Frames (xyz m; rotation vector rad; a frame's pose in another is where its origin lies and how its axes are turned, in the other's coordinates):
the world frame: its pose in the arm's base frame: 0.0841 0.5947 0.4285 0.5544 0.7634 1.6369
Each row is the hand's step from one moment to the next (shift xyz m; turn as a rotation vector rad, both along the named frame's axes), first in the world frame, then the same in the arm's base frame.
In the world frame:
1: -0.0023 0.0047 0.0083 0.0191 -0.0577 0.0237
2: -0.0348 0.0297 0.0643 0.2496 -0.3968 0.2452
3: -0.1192 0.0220 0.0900 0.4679 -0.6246 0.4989
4: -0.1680 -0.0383 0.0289 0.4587 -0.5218 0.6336
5: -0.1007 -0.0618 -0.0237 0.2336 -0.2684 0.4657
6: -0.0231 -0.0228 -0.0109 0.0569 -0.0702 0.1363
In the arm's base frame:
1: 0.0033 -0.0012 0.0092 0.0517 0.0287 -0.0276
2: 0.0333 -0.0253 0.0669 0.3907 0.3278 -0.1405
3: 0.0738 -0.1025 0.0827 0.6810 0.6099 -0.1490
4: 0.0799 -0.1554 -0.0005 0.7110 0.6151 0.0180
5: 0.0444 -0.0967 -0.0565 0.4665 0.3394 0.1034
6: 0.0120 -0.0223 -0.0230 0.1333 0.0873 0.0370

